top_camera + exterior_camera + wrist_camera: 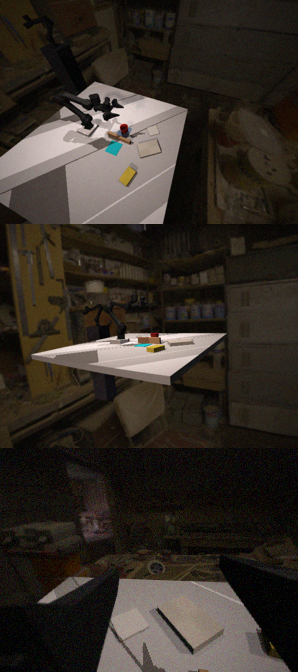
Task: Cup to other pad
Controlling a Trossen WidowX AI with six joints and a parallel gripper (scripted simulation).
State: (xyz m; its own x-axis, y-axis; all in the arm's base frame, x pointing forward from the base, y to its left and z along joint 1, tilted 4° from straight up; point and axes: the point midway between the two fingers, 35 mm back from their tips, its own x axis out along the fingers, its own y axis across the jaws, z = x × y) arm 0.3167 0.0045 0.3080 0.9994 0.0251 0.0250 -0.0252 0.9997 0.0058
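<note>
My gripper tip is 3 cm past the red cup, 3 cm to the right of it and 30 cm above it. Also, from my gripper tip: cyan pad 6 cm behind, 15 cm to the right, 34 cm below; then wooden block 4 cm behind, 6 cm to the right, 32 cm below; then blue pad 3 cm behind, 3 cm to the left, 34 cm below.
</note>
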